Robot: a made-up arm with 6 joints. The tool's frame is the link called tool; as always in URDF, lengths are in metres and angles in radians. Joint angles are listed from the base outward.
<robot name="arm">
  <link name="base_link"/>
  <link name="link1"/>
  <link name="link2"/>
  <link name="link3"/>
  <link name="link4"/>
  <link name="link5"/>
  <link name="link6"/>
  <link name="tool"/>
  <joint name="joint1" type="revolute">
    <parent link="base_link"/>
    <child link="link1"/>
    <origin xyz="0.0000 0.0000 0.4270"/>
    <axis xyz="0 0 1"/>
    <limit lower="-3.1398" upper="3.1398"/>
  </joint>
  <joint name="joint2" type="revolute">
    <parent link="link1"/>
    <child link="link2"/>
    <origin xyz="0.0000 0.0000 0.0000"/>
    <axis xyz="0 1 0"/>
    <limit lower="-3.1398" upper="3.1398"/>
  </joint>
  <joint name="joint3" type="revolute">
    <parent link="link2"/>
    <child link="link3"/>
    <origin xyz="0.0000 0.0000 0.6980"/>
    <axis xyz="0 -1 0"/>
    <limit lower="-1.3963" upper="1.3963"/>
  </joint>
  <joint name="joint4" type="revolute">
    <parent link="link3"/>
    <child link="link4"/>
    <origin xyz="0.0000 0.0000 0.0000"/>
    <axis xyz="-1 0 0"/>
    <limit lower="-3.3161" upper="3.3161"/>
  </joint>
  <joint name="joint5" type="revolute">
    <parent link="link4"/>
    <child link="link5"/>
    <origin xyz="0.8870 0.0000 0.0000"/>
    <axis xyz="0 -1 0"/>
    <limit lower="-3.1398" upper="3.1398"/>
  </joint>
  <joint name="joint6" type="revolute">
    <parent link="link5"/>
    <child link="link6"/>
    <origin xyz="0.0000 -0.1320 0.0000"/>
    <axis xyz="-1 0 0"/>
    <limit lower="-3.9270" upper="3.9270"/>
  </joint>
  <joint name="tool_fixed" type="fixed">
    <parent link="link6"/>
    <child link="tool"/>
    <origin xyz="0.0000 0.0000 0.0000"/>
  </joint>
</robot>
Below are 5 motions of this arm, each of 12 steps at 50 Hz.
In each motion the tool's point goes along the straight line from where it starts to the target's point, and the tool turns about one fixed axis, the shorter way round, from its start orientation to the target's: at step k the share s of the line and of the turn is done. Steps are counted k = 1, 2, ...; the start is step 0. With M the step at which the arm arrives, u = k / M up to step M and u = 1 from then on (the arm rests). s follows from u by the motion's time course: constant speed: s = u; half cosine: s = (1 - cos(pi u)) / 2; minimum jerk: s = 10 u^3 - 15 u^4 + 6 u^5.
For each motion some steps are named. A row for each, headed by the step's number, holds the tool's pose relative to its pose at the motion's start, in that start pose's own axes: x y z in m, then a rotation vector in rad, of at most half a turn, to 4 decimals.
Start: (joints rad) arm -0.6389 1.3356 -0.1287 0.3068 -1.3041 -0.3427
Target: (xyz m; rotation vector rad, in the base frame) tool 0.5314 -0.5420 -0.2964 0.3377 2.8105 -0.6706
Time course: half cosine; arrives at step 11
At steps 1, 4, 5, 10, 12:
1: 0.0011 0.0004 -0.0004 0.0004 0.0005 -0.0033
4: 0.0165 0.0059 -0.0064 0.0059 0.0077 -0.0473
5: 0.0242 0.0087 -0.0094 0.0086 0.0113 -0.0695
10: 0.0554 0.0198 -0.0214 0.0197 0.0259 -0.1587
12: 0.0565 0.0203 -0.0219 0.0202 0.0264 -0.1620

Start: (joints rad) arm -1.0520 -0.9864 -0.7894 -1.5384 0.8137 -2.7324
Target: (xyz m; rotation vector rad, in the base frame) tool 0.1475 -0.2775 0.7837 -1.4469 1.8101 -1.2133
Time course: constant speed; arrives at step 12
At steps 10, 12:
10: -0.0060 0.0586 0.0146 -0.1657 -0.0133 0.0186
12: -0.0072 0.0703 0.0175 -0.1988 -0.0160 0.0223

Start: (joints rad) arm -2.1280 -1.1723 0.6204 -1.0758 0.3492 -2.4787
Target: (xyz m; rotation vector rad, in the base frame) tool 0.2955 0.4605 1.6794 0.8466 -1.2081 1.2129
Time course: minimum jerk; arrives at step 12
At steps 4, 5, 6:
4: -0.0013 0.0019 0.0444 -0.0243 -0.0543 -0.0078
5: -0.0022 0.0031 0.0733 -0.0401 -0.0897 -0.0129
6: -0.0031 0.0045 0.1058 -0.0579 -0.1294 -0.0186

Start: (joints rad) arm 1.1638 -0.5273 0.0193 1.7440 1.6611 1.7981
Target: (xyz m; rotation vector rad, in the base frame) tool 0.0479 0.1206 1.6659 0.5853 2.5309 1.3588
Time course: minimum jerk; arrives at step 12
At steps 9, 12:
9: -0.0300 -0.0986 -0.1676 -0.1914 0.0907 0.1557
12: -0.0335 -0.1100 -0.1870 -0.2135 0.1012 0.1736

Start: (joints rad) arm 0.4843 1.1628 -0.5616 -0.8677 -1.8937 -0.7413
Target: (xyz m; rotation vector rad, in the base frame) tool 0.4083 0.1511 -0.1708 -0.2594 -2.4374 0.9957
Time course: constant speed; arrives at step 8
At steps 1, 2, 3, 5, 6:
1: 0.0001 0.0046 -0.0024 -0.0002 -0.0073 0.0005
2: 0.0002 0.0091 -0.0049 -0.0004 -0.0147 0.0011
3: 0.0003 0.0137 -0.0073 -0.0007 -0.0220 0.0016
5: 0.0005 0.0228 -0.0122 -0.0011 -0.0367 0.0027
6: 0.0006 0.0273 -0.0146 -0.0013 -0.0441 0.0033

